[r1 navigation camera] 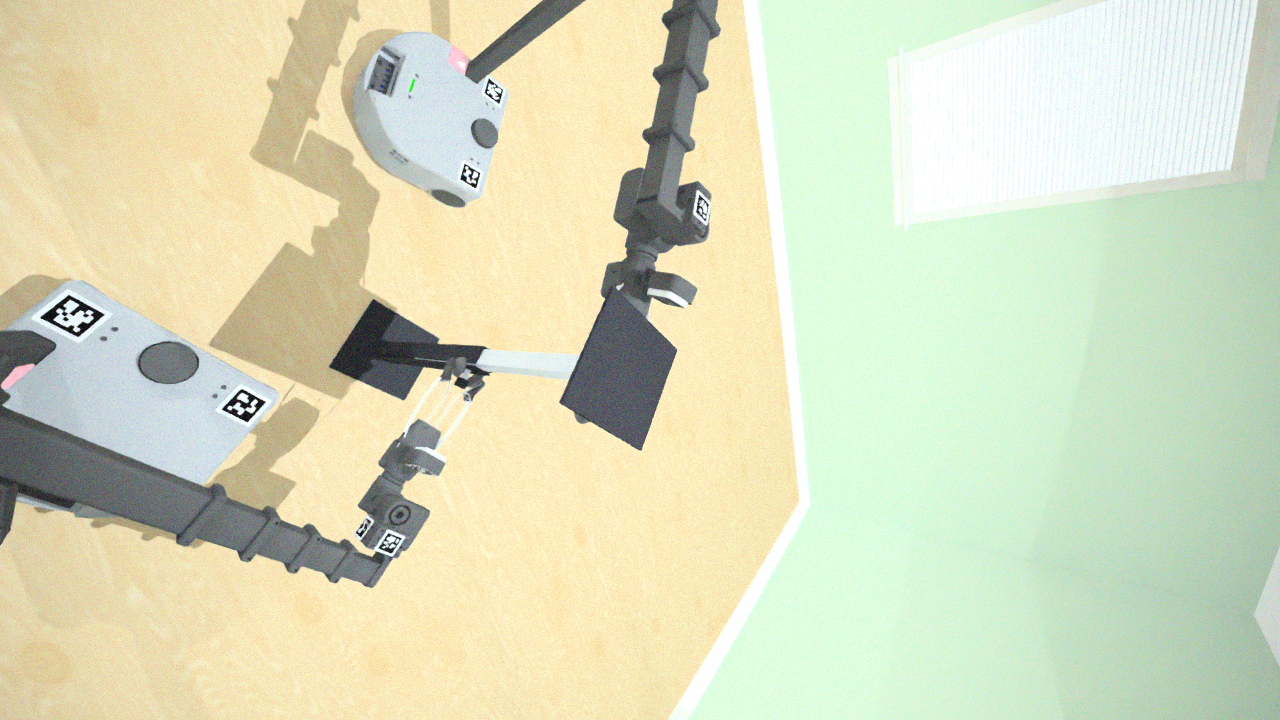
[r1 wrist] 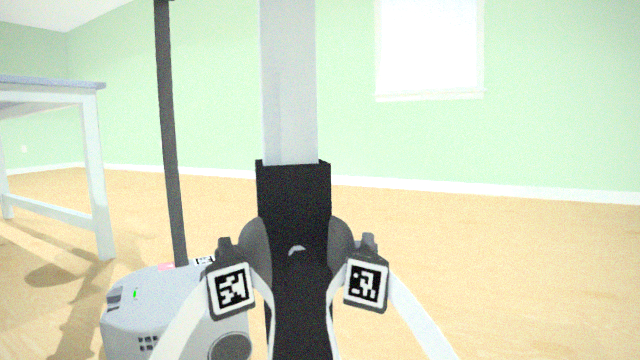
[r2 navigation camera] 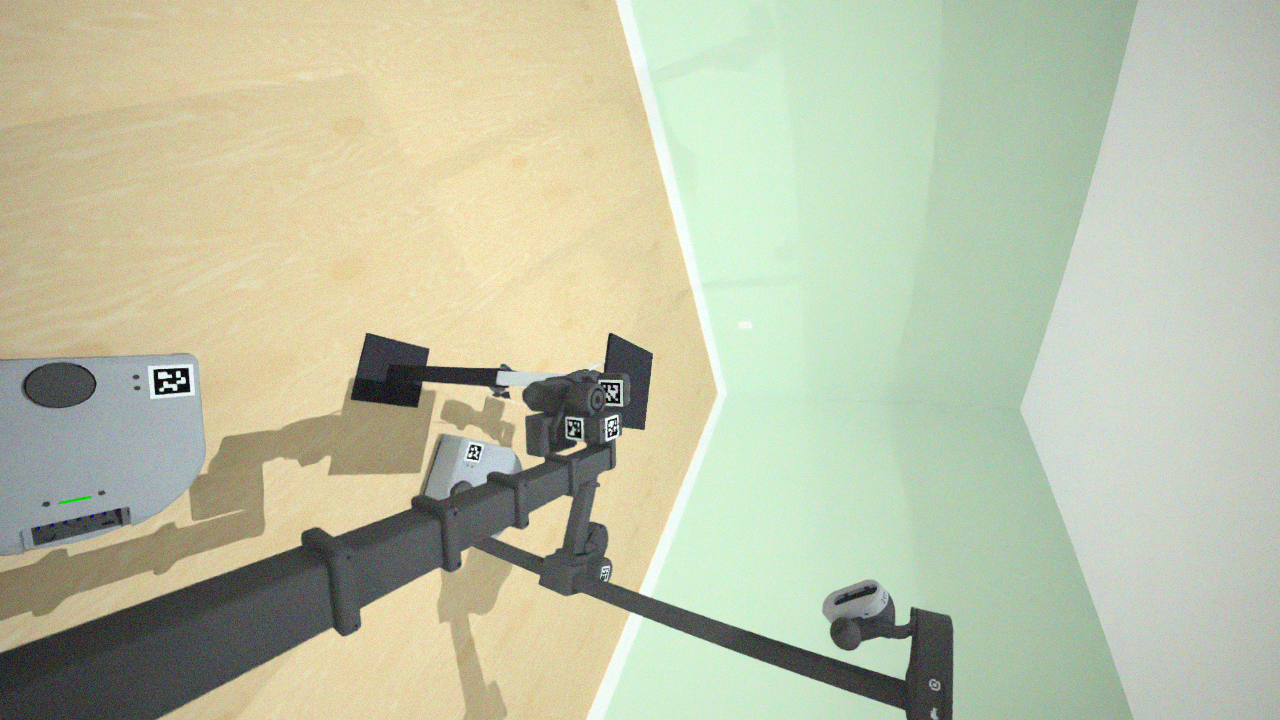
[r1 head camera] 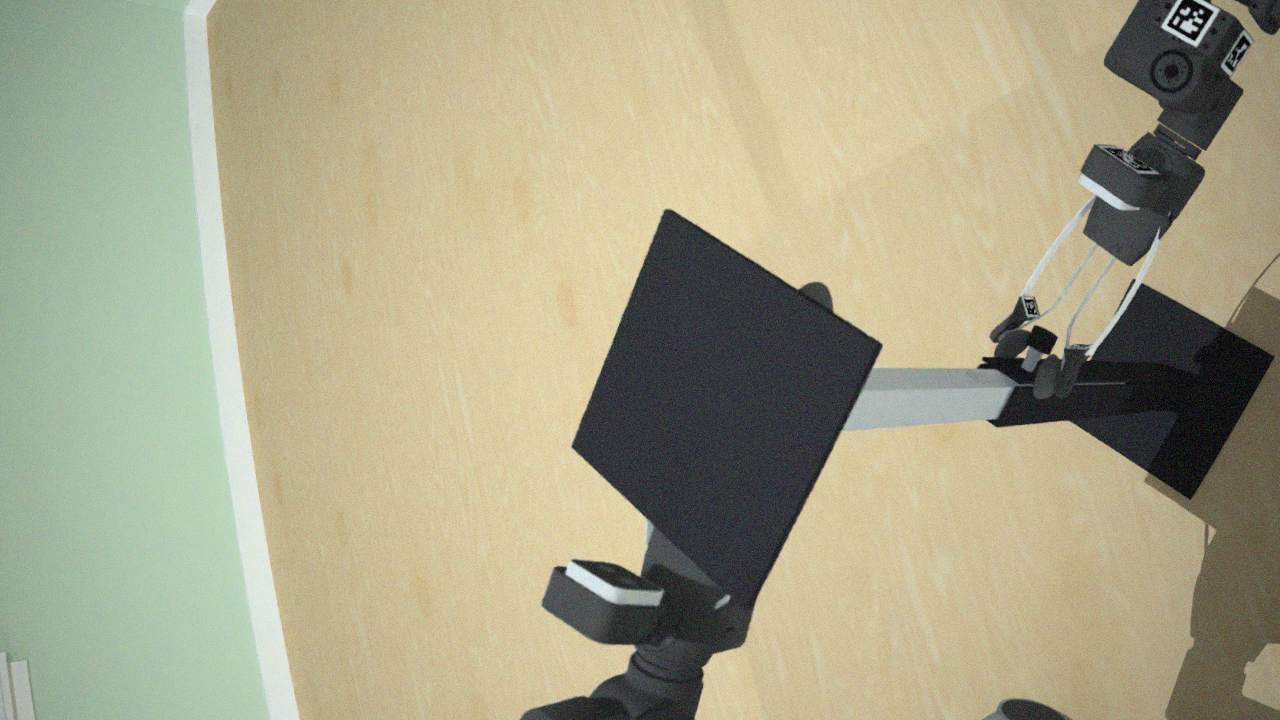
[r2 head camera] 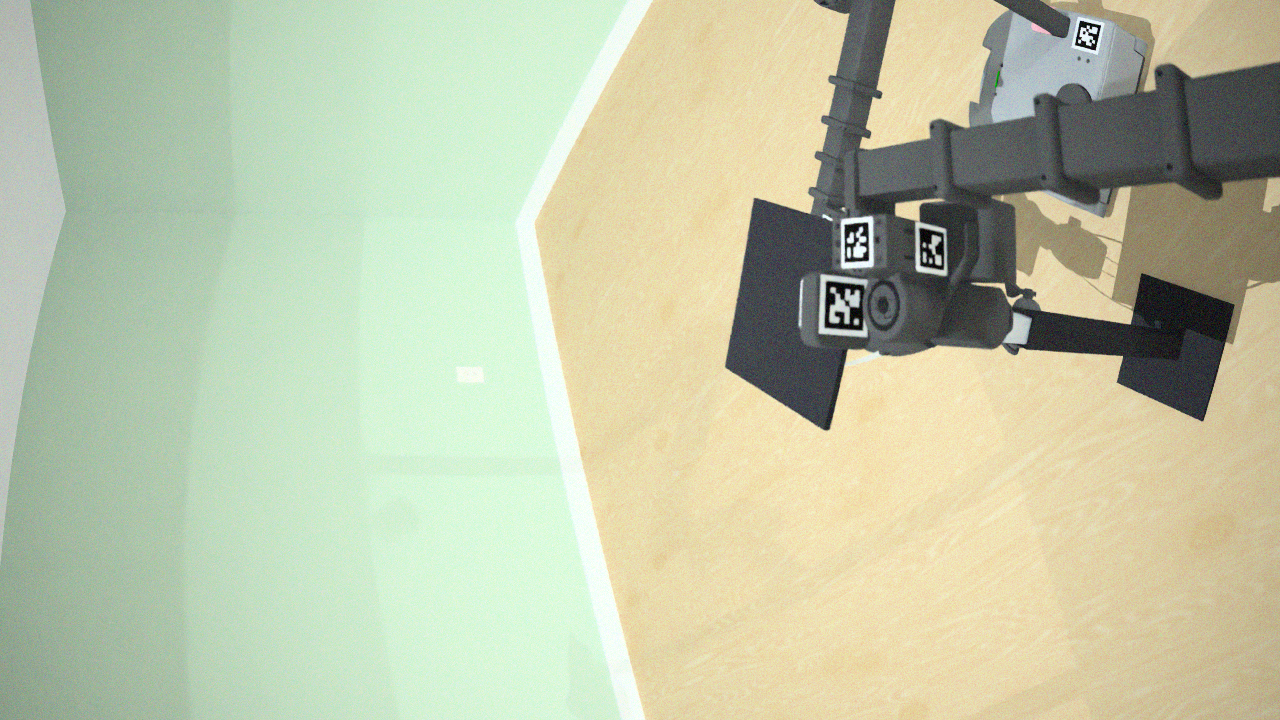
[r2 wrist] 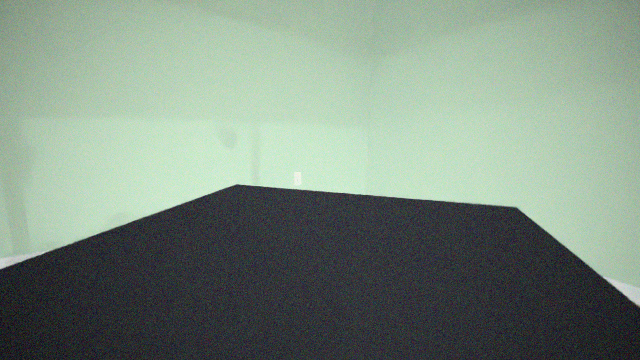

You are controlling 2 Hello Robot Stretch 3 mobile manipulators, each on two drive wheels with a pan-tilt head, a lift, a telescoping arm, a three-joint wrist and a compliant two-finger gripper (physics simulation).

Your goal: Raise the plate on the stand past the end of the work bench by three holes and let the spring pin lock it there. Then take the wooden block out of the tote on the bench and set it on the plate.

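The dark square plate [r1 head camera: 716, 385] [r1 navigation camera: 626, 367] [r2 head camera: 769, 304] [r2 navigation camera: 637, 367] [r2 wrist: 320, 280] tops the silver post [r1 head camera: 930, 396] [r1 navigation camera: 528, 362] [r1 wrist: 289, 75], which rises from the black sleeve [r1 wrist: 295, 200] [r2 head camera: 1074, 333] [r2 navigation camera: 460, 376]. My r1 gripper [r1 head camera: 1033, 360] [r1 navigation camera: 464, 377] [r1 wrist: 300, 247] is shut on the spring pin's black knob [r1 head camera: 1042, 338] at the sleeve's upper end. My r2 gripper's body [r1 head camera: 693, 595] is at the plate's edge; the plate hides most of its fingers, with one fingertip [r1 head camera: 816, 293] [r1 navigation camera: 581, 418] showing past the far edge. Block and tote do not show.
The work bench [r1 wrist: 50, 81] stands at the left in the r1 wrist view. The r2 base [r1 navigation camera: 429, 125] [r1 wrist: 175, 305] stands near the stand's foot [r2 head camera: 1181, 385] [r2 navigation camera: 393, 358]. The r1 base [r1 navigation camera: 116, 385] [r2 head camera: 1038, 71] stands on another side. Walls lie beyond the plate.
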